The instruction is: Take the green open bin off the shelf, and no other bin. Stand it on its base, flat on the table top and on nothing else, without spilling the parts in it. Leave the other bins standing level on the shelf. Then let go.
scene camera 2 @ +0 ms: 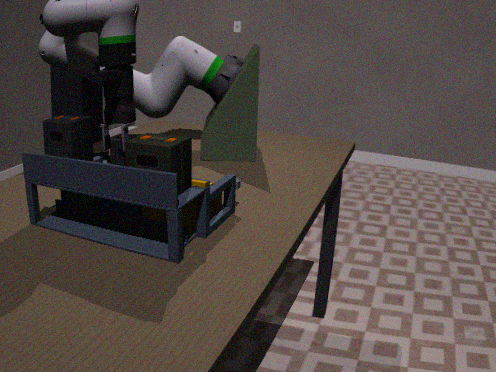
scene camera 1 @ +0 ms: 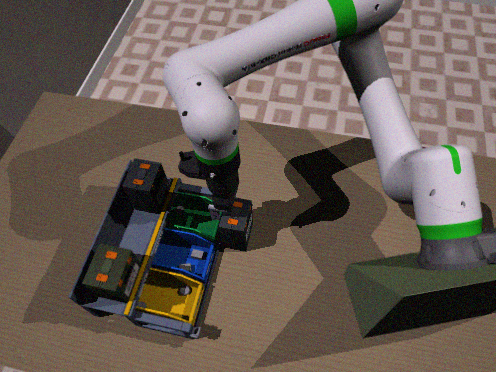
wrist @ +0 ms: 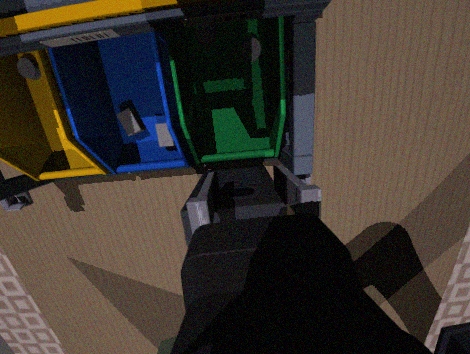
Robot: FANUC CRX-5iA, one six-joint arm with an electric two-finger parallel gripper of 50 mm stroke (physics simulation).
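Frame: origin at the arm's base, x ahead, y left, z up, level; metres.
Seen in the pictures: gripper, fingertip midpoint: point(scene camera 2: 116, 149) point(scene camera 1: 219, 209) point(wrist: 246, 180); arm's base, link origin: point(scene camera 2: 229, 85) point(scene camera 1: 454, 261).
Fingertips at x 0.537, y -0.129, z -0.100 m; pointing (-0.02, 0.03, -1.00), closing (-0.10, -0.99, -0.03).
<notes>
Offsets run from my fingertips to a thing's top centre. Level surfaces: height alone.
The green open bin {dx +0.090, dy -0.002, dz -0.028 m} point(scene camera 1: 192, 223) point(wrist: 231, 132) stands in the front row of the grey shelf point(scene camera 2: 100, 176) point(wrist: 304, 117), at one end, beside the blue bin {dx +0.099, dy +0.110, dz -0.028 m} point(scene camera 1: 172, 252) point(wrist: 131, 65). A round grey part {dx +0.129, dy -0.035, dz -0.090 m} point(wrist: 255, 49) shows in it. The yellow bin {dx +0.112, dy +0.221, dz -0.028 m} point(scene camera 1: 165, 295) point(wrist: 75, 175) stands beyond the blue one. Small parts show in both. My gripper point(scene camera 1: 216, 209) point(scene camera 2: 115, 139) point(wrist: 246, 180) points down at the green bin's front rim. Its fingers are open, with nothing between them, and in the wrist view they lie just outside the rim. Whether they touch it cannot be told.
A dark case {dx -0.046, dy +0.018, dz +0.023 m} point(scene camera 1: 236, 227) with orange latches stands on the table {dz -0.109 m} point(scene camera 1: 280, 310) point(scene camera 2: 100, 320), close in front of the green bin. A black case {dx +0.182, dy -0.018, dz +0.113 m} point(scene camera 1: 145, 187) point(scene camera 2: 65, 137) and an olive case {dx +0.211, dy +0.211, dz +0.090 m} point(scene camera 1: 107, 270) point(scene camera 2: 167, 155) stand on the shelf's rear part. The arm's green wedge base point(scene camera 1: 380, 287) point(scene camera 2: 235, 125) stands farther off.
</notes>
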